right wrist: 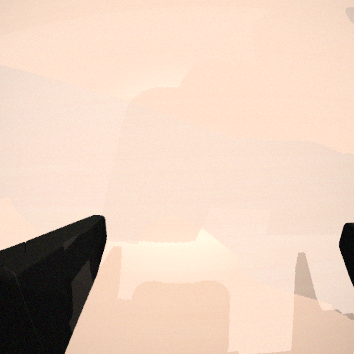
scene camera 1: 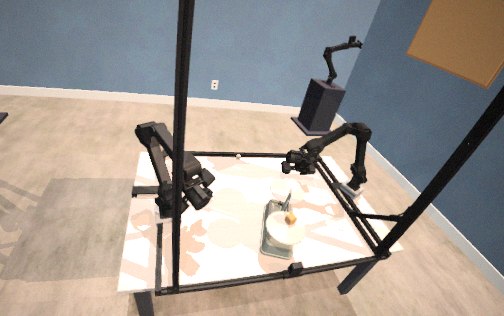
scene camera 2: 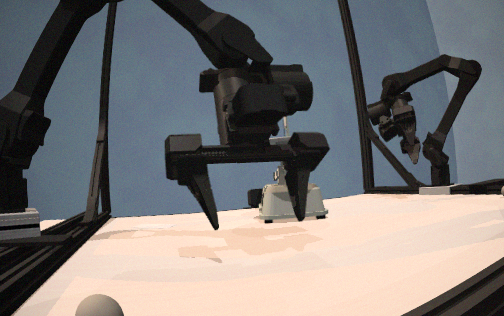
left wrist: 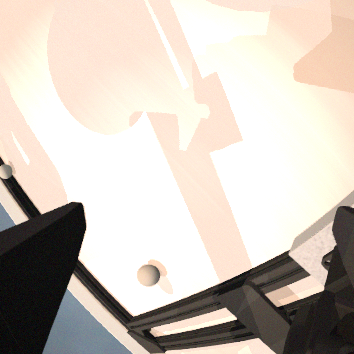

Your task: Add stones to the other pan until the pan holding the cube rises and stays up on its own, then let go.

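Observation:
A pale balance scale stands on the table. In scene camera 1 an orange cube sits on its nearer round pan; the other pan is faint against the table, and I cannot make out stones on it or compare the pan heights. A round stone lies near a table corner; another stone lies by the back rail. My right gripper is open and empty above the table, beyond the scale in scene camera 1. My left gripper is open and empty at the left, away from the scale.
Black frame rails edge the table, and upright posts rise around it. A small black box sits on the near rail close to the scale. A separate arm on a dark pedestal stands on the floor behind.

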